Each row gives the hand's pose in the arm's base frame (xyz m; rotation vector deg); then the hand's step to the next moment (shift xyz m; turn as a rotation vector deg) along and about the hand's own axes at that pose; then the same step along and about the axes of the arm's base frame.
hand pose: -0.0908 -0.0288 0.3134 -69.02 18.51 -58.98
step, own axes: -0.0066 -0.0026 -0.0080 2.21 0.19 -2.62
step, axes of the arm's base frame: -0.0103 0.0003 -0.0027 -0.55 -3.35 -0.50
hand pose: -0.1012 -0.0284 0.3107 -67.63 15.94 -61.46
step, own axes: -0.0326 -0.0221 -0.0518 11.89 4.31 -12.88
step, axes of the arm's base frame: -0.0634 -0.0053 -0.0135 -0.39 -17.35 -4.98
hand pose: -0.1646 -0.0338 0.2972 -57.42 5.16 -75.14
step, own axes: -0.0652 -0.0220 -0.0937 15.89 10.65 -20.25
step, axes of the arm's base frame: -0.0910 0.0034 -0.0722 1.42 -25.26 -11.66
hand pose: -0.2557 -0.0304 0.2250 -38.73 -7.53 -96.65
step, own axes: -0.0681 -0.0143 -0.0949 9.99 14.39 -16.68
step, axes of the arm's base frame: -0.0421 0.0202 -0.1080 6.63 -19.49 -12.69
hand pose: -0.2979 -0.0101 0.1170 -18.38 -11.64 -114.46
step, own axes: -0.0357 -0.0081 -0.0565 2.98 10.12 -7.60
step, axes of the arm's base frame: -0.0003 0.0181 -0.0649 6.88 -9.07 -6.27
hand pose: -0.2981 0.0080 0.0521 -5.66 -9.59 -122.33
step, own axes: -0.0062 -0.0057 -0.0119 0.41 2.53 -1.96
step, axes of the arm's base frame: -0.0015 0.0063 -0.0131 1.90 -2.00 -1.67
